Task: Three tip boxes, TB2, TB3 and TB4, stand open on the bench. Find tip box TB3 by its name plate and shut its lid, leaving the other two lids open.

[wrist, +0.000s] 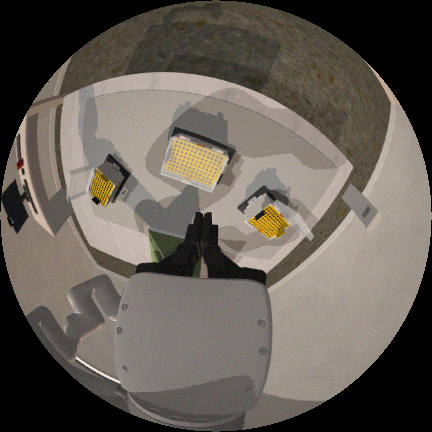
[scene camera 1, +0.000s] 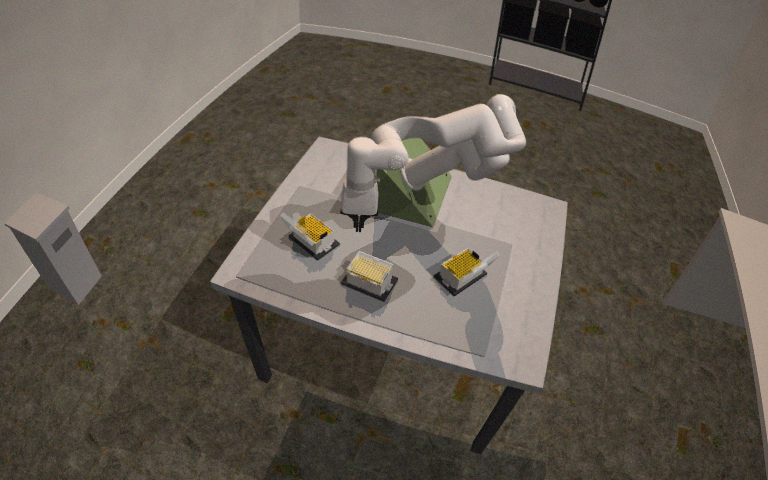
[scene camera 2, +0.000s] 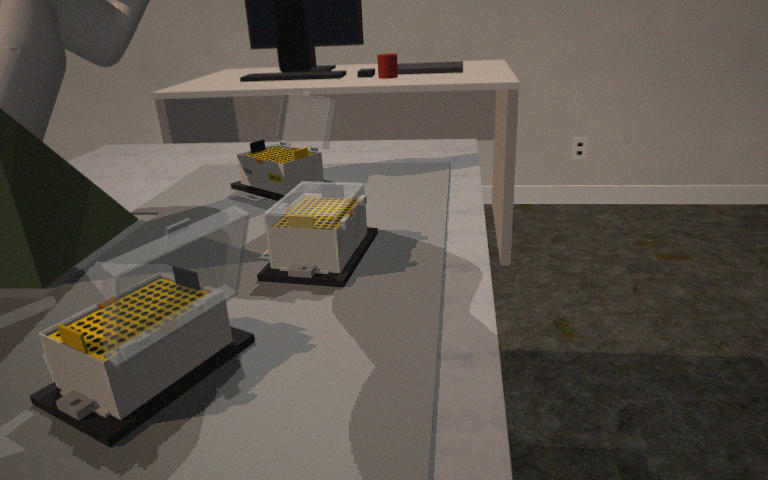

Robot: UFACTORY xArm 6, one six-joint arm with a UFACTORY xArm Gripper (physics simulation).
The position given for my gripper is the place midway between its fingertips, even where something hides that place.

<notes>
In view: my gripper (scene camera 2: 295, 70) and a grey mat (wrist: 134, 127).
My gripper shows as well in the wrist view (wrist: 204, 221).
</notes>
